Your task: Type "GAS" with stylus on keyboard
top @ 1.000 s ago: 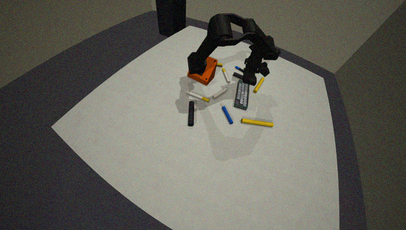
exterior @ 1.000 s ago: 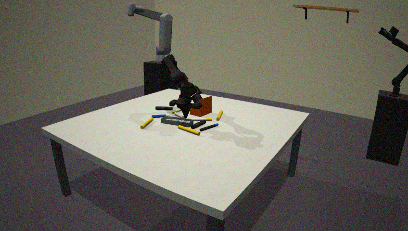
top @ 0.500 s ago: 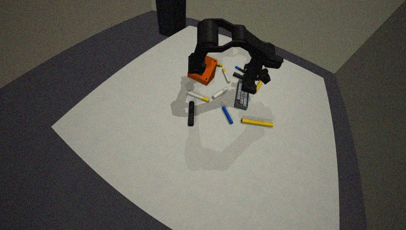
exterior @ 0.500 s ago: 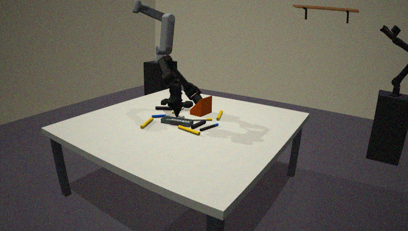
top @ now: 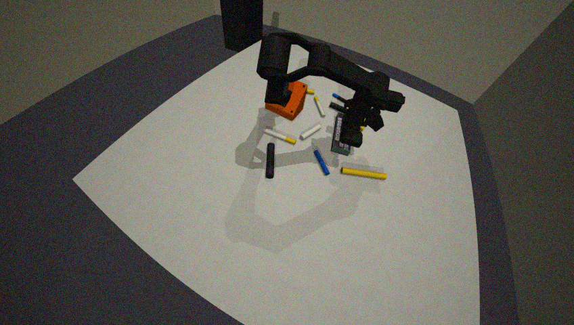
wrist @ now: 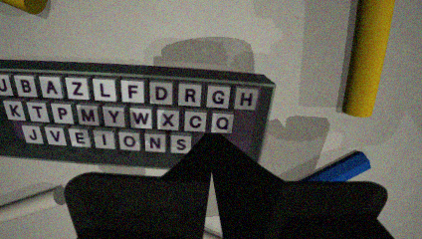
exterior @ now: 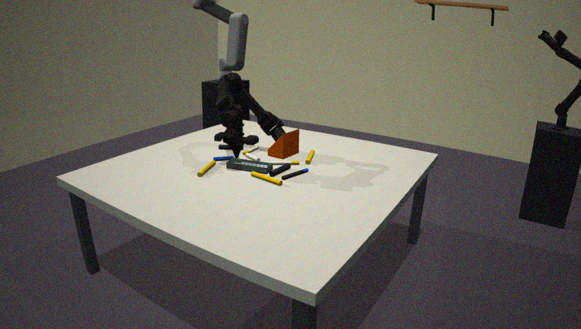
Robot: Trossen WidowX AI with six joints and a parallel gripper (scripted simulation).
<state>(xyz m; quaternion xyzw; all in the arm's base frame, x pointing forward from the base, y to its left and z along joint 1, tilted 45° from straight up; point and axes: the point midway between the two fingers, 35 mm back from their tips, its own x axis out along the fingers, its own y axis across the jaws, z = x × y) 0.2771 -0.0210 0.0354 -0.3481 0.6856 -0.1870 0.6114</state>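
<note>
My gripper tip is now 50 mm past the blue stylus, 90 mm to the left of it and 30 mm above it. Also, from my gripper tip: grey stylus tip 80 mm behind, 70 mm to the right, 30 mm below; then blue-tipped pen 90 mm behind, 260 mm to the left, 30 mm below.
</note>
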